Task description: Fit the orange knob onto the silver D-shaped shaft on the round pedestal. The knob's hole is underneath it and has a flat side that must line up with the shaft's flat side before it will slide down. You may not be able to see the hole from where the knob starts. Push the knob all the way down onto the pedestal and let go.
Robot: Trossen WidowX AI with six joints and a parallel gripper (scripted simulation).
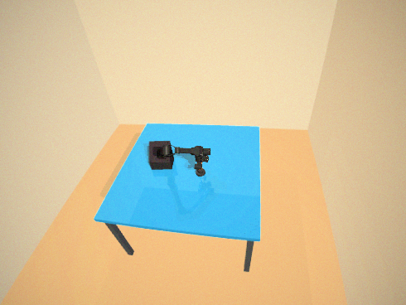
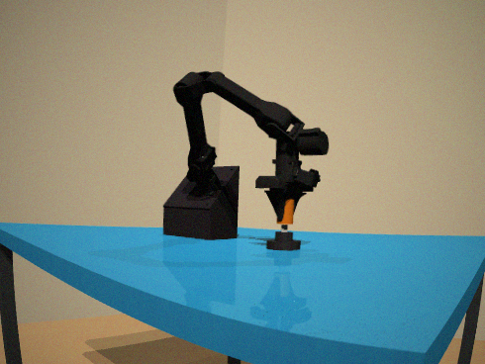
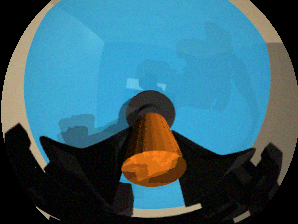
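Now: the orange knob 30 mm above my gripper tip. Round my gripper tip: round pedestal: 40 mm below.
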